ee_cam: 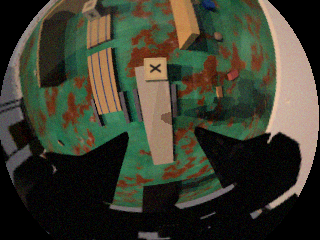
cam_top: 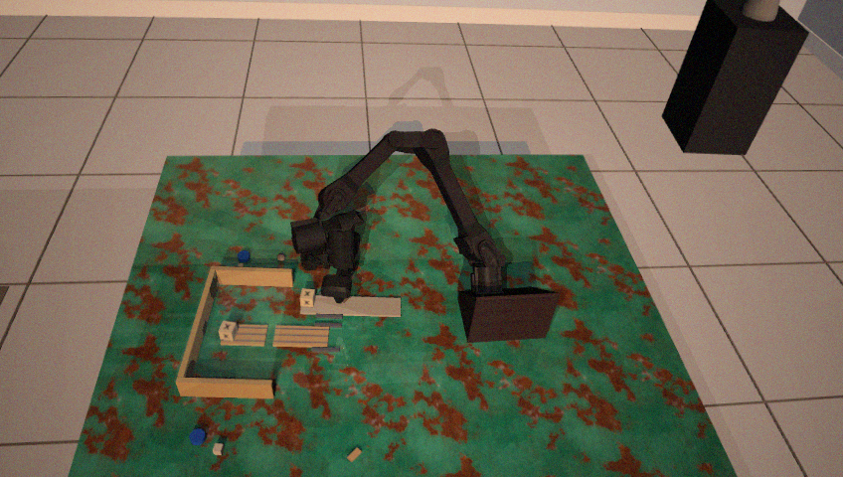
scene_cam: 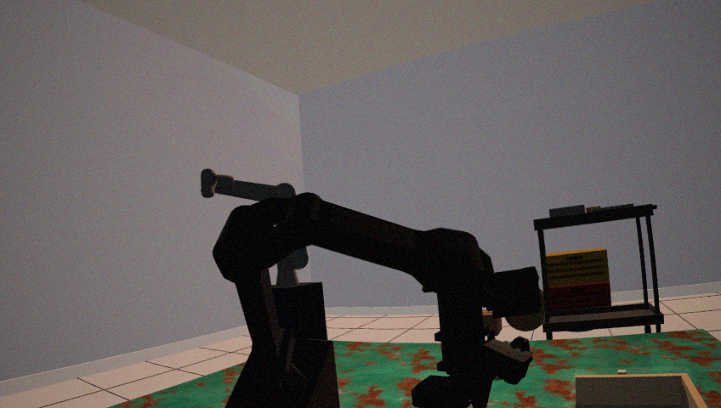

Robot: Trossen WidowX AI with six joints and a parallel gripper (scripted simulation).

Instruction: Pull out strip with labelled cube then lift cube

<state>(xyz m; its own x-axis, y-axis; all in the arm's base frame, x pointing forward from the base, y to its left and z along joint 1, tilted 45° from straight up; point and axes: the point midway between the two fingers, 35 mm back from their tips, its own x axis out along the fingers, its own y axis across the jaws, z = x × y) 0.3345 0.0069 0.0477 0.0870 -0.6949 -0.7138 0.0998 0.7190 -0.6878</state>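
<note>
My gripper tip is now 100 mm to the right of the slatted wooden strip, 90 mm short of it and 60 mm above it. From my gripper tip the other things lie so: pink block: 190 mm to the right, 80 mm ahead, 60 mm below.
</note>
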